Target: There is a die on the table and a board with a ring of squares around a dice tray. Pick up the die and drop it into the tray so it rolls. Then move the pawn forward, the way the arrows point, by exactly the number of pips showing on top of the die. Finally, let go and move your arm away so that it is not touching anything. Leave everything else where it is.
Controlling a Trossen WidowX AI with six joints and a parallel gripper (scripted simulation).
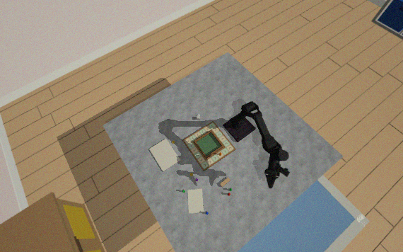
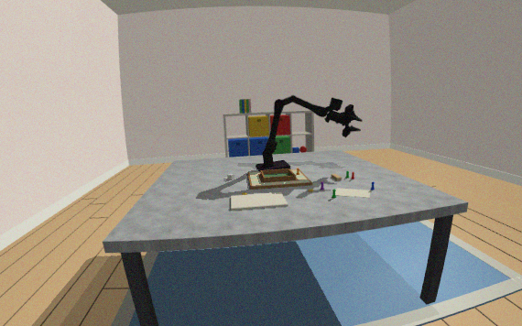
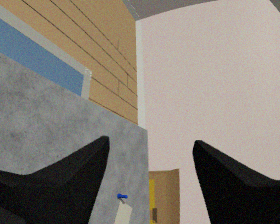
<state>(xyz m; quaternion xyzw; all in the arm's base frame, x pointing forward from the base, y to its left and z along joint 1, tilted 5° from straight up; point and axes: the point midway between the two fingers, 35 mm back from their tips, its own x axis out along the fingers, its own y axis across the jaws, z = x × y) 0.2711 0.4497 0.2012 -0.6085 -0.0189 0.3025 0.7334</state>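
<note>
Right now the white die is 710 mm to the right of my gripper tip, 240 mm below it and 140 mm behind it. The rest, counted from my gripper tip: small wooden block (240 mm below, 230 mm to the right, 100 mm ahead); then red pawn (230 mm below, 160 mm to the right, 140 mm ahead); then blue pawn (330 mm ahead, 230 mm below, 190 mm to the right).
</note>
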